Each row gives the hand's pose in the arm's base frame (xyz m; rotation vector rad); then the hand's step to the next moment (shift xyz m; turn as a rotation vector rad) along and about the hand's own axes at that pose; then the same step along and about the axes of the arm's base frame.
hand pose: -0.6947 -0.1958 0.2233 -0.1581 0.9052 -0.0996
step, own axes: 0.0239 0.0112 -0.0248 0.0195 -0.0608 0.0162
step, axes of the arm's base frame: -0.0047 0.0050 -0.0356 0.0236 -0.0613 0.0056
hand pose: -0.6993 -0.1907 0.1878 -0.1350 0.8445 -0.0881
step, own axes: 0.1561 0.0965 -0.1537 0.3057 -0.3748 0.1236
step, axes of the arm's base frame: -0.0097 0.0619 -0.2310 0.2858 -0.4000 -0.0870
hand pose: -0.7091 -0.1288 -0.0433 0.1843 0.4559 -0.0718
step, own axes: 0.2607 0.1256 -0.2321 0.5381 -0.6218 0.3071
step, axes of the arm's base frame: 0.1473 0.1607 -0.3001 0.5459 -0.6840 -0.0681
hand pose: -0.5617 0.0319 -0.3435 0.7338 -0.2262 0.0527
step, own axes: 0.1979 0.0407 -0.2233 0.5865 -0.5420 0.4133
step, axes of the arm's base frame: 0.2292 0.1734 -0.0898 0.5632 -0.6974 0.0716
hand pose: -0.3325 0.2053 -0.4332 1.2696 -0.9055 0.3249
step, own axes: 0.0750 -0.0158 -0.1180 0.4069 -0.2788 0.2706
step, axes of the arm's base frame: 0.1050 0.0837 0.0420 0.3323 -0.4391 0.1153
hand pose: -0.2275 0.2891 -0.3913 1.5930 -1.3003 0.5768
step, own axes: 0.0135 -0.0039 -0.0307 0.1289 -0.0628 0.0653
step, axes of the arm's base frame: 0.0142 0.0206 0.0226 0.0858 -0.1202 0.0548
